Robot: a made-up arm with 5 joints.
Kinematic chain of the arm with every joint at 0, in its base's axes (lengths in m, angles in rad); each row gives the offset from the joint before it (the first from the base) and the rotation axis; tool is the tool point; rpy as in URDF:
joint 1: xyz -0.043 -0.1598 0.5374 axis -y
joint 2: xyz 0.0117 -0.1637 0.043 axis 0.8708 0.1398 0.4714
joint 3: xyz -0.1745 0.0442 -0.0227 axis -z
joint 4: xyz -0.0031 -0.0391 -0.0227 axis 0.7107 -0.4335 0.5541
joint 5: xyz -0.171 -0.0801 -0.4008 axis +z
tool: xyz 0.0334 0.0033 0.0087 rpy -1.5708 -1.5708 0
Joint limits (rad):
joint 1: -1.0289..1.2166
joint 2: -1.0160..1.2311
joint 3: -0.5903..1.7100
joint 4: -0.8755..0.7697
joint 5: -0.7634..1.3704
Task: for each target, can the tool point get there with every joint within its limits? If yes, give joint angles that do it. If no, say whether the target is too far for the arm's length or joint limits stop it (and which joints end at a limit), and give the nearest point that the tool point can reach.
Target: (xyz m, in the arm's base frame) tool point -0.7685 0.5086 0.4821
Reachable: no: too far | nearest point -0.4630 0.0700 0.5054 | short by 0.535 m
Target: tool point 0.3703 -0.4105 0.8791
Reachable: no: joint limits stop it (at a limit: joint 1, joint 3, joint 4, joint 5) | nearest point 0.3213 -0.4507 0.3689 | short by 0.514 m
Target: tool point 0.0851 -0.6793 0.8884
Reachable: no: joint limits stop it (at a limit: joint 1, joint 2, joint 3, joint 5) | nearest point -0.2755 -0.5922 0.9088 | short by 0.371 m
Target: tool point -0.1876 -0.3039 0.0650
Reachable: yes | joints 0.4035 1.0013 -0.3538 -0.3345 -0.2301
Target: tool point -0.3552 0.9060 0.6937
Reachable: no: too far | nearest point -0.3632 0.0939 0.6977 | short by 0.812 m
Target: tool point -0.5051 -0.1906 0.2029
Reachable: yes | joints 0.1806 0.0964 0.8197 -0.7266 0.3342
